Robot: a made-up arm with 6 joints.
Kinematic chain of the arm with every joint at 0, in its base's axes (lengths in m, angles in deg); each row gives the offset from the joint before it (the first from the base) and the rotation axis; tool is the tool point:
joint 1: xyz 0 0 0.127 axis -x
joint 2: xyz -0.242 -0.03 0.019 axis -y
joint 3: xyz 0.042 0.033 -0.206 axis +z
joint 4: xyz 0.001 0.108 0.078 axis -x
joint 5: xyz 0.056 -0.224 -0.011 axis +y
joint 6: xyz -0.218 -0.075 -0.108 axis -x
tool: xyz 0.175 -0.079 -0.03
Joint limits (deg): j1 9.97..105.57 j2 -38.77..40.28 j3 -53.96..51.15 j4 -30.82..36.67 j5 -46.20..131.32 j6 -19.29..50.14
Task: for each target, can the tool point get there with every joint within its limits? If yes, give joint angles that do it. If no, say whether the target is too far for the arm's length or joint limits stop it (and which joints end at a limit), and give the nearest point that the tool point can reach.
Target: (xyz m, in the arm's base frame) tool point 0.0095 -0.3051 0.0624
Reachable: yes | joints 39.30 7.24 30.24 -6.49 -19.74 25.05
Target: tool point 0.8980 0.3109 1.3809
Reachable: no: too far | nearest point 0.0945 -0.0103 0.3839 | short by 1.320 m
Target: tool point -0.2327 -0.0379 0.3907
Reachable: yes | joints 85.91 -19.81 15.96 9.39 91.24 -10.13
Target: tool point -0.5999 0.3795 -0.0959
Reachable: no: joint limits stop it (at a limit: joint 1, joint 3, joint 4, joint 6) | nearest point -0.3751 0.1708 0.1059 | short by 0.367 m
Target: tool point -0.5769 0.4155 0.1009
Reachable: no: joint limits stop it (at a limit: joint 1, joint 2, joint 3) | nearest point -0.4063 0.1635 0.1465 | short by 0.308 m
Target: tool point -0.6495 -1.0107 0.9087
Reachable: no: too far | nearest point -0.3946 -0.3762 0.3833 | short by 0.862 m
